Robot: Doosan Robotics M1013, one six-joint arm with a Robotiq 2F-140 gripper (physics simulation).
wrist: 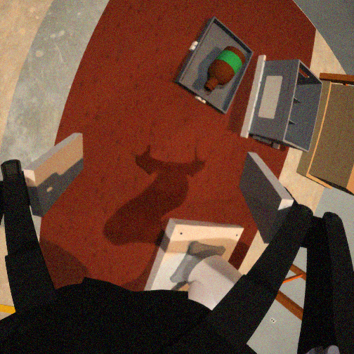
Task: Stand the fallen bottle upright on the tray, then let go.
Scene:
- my gripper: 161,159
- brown bottle: 225,65
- grey panel: 281,99

